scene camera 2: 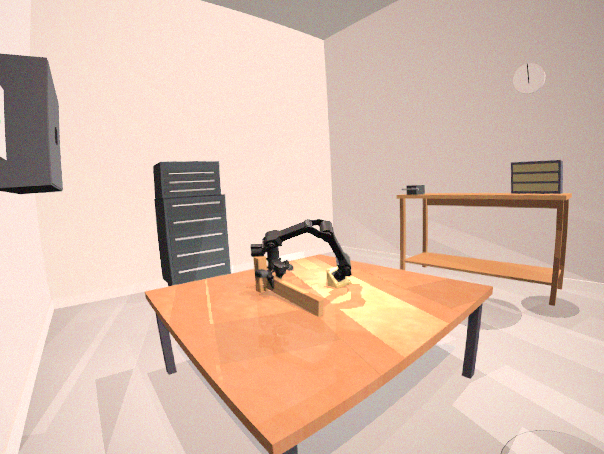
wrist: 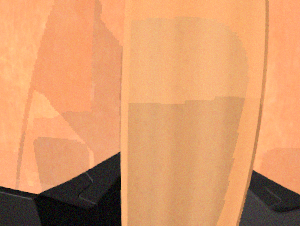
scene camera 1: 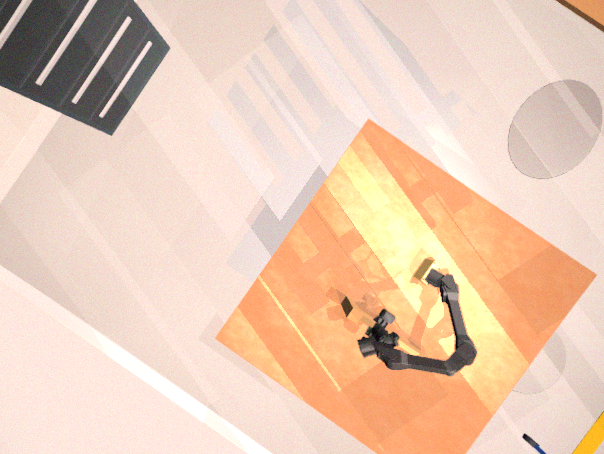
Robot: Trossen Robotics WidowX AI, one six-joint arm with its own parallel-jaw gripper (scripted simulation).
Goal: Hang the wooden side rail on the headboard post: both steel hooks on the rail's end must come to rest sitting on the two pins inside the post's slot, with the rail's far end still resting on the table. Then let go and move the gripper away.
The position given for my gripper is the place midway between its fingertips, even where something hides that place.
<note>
I see my gripper [wrist: 173, 158] and a wooden side rail [scene camera 2: 296, 295].
The wooden side rail also shows in the wrist view [wrist: 193, 86].
</note>
